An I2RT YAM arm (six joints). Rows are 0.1 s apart.
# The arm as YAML. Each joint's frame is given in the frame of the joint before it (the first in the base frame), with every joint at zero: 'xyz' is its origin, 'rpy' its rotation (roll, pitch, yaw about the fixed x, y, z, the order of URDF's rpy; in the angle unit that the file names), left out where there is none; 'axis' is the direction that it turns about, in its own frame. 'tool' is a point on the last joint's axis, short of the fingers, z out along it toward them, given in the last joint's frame.
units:
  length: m
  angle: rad
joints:
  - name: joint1
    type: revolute
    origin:
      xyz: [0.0, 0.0, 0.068]
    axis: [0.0, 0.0, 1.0]
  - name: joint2
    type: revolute
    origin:
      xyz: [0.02, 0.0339, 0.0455]
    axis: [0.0, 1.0, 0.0]
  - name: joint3
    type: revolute
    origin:
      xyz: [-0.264, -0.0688, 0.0]
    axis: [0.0, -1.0, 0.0]
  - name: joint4
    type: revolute
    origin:
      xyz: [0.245, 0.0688, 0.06]
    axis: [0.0, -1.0, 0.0]
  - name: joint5
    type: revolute
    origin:
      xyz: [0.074, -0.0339, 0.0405]
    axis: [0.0, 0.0, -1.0]
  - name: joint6
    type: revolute
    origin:
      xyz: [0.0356, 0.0, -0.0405]
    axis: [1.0, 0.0, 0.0]
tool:
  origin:
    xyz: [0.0, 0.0, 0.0]
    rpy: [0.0, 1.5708, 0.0]
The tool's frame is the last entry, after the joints.
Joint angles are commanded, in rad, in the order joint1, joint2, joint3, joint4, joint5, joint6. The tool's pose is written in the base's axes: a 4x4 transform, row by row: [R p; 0 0 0 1], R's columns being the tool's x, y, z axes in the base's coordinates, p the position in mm. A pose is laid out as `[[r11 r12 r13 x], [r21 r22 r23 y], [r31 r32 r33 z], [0 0 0 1]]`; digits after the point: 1 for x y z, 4 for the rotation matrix.
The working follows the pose.
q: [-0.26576 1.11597 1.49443 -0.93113 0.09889 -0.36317]
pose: [[-0.5951 0.1402 0.7913 194.6], [-0.2044 0.9259 -0.3177 -56.6], [-0.7772 -0.3508 -0.5224 439.5], [0 0 0 1]]
Where each joint sits with the arm in this pose, in the base's axes (m; each line is computed from the numbers above, not from the rounded line before):
joint1: 0.0000 0.0000 0.0680
joint2: 0.0282 0.0275 0.1135
joint3: -0.1018 -0.0085 0.3507
joint4: 0.1146 0.0039 0.4969
joint5: 0.1870 -0.0509 0.4926
joint6: 0.1946 -0.0566 0.4395
the tool: 0.1946 -0.0566 0.4395

